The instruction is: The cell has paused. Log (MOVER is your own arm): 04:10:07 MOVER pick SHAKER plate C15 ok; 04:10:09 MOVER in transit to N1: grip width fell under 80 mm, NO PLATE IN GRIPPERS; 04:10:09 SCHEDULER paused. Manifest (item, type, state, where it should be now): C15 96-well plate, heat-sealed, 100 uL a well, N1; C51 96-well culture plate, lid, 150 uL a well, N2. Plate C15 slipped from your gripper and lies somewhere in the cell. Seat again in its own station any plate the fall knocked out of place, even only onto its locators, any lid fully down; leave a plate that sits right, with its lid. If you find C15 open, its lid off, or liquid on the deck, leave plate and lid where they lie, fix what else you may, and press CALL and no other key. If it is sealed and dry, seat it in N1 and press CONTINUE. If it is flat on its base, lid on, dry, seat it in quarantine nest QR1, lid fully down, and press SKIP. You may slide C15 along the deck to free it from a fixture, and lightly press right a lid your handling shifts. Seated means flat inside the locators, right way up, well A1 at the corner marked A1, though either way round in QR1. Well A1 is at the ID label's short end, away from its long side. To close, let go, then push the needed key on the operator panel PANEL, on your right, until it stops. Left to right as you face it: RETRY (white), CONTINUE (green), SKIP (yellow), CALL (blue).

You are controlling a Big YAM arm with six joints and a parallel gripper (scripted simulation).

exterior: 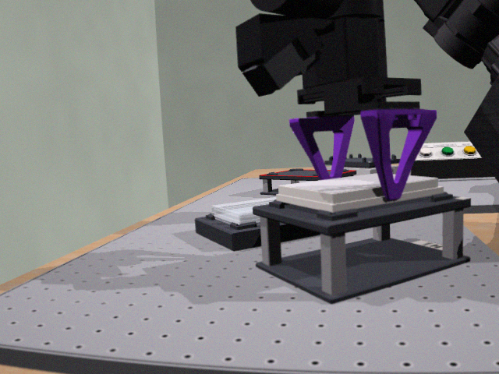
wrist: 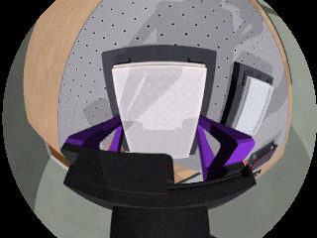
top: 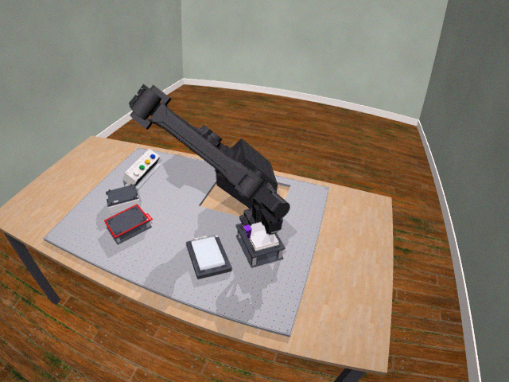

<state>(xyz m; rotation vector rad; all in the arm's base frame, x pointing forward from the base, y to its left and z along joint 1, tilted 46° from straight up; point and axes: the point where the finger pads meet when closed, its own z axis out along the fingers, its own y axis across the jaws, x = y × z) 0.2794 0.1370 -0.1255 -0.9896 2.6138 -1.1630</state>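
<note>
Right now my hand is right at the white plate. From my hand the other things lie so: red-edged nest (50 mm ahead, 520 mm to the right, 40 mm below); then clear lid (100 mm ahead, 160 mm to the right, 40 mm below); then white key (220 mm behind, 620 mm to the right, 10 mm below).
</note>
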